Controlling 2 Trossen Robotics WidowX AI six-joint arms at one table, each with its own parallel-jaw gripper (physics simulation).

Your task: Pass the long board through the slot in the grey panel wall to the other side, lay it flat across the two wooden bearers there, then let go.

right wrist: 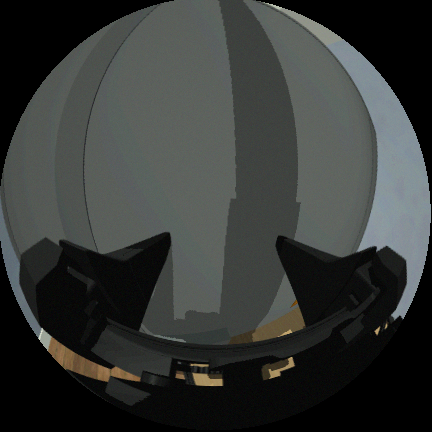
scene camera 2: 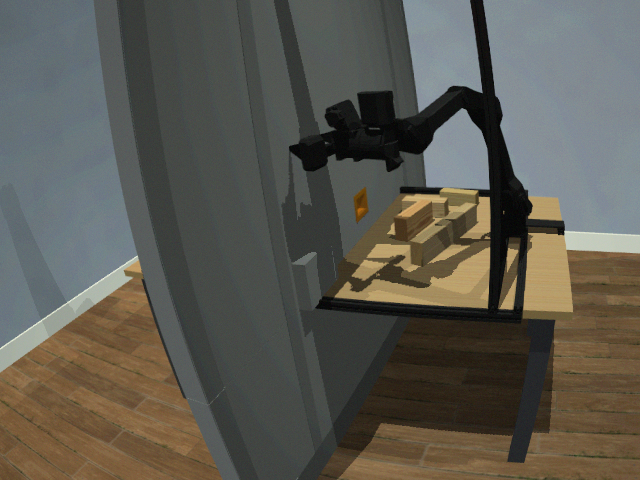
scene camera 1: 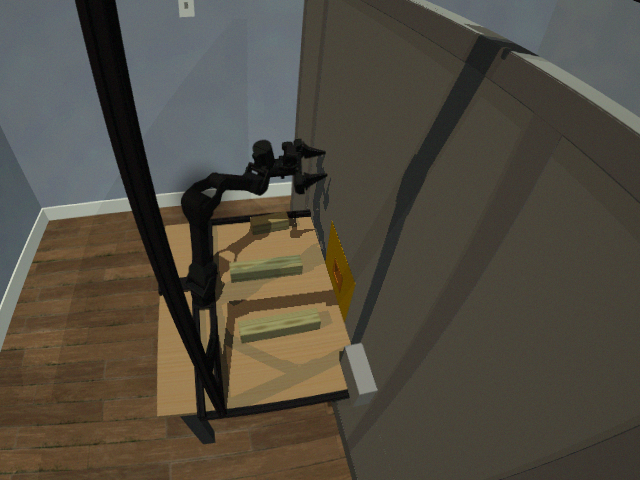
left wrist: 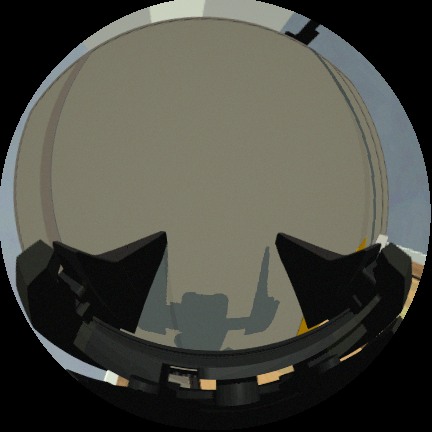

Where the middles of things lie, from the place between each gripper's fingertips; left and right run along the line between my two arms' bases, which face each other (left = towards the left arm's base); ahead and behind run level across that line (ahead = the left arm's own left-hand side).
Right now the grey block (scene camera 2: 315, 271) is 560 mm behind my left hand, 20 mm to the right of it and 300 mm below it.
I see the grey block 280 mm below my right hand, 50 mm to the left of it and 30 mm behind it.
